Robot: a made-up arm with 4 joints.
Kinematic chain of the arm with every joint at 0, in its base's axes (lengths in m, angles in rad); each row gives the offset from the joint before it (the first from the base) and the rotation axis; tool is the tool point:
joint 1: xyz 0 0 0.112 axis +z
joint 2: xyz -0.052 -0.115 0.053 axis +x
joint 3: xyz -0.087 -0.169 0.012 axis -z
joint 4: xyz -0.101 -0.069 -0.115 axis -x
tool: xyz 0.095 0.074 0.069
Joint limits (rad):
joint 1: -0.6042..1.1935
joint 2: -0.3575..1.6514
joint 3: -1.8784..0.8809
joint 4: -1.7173..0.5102
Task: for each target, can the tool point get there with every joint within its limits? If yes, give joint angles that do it. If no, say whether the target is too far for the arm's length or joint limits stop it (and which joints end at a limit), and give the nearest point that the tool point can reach.
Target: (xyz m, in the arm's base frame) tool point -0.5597 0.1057 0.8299
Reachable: no: too far | nearest point -0.3832 -0.1497 0.2364 | short by 0.670 m
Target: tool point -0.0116 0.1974 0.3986
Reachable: no: joint limits stop it (at a limit: joint 1, joint 2, joint 4) | nearest point -0.1275 0.0575 0.0327 | short by 0.409 m
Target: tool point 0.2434 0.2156 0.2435
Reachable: no: joint limits stop it (at a limit: joint 1, joint 2, joint 4) | nearest point 0.2362 -0.0889 0.1737 | short by 0.312 m
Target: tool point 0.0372 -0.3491 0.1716
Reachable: yes | joints 0.2628 -0.0646 -0.9879 -1.1823
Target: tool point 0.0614 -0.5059 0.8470
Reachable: no: too far | nearest point 0.0503 -0.4140 0.2517 | short by 0.602 m
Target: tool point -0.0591 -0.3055 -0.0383
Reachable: yes | joints 0.3765 0.9302 0.2631 -0.9955
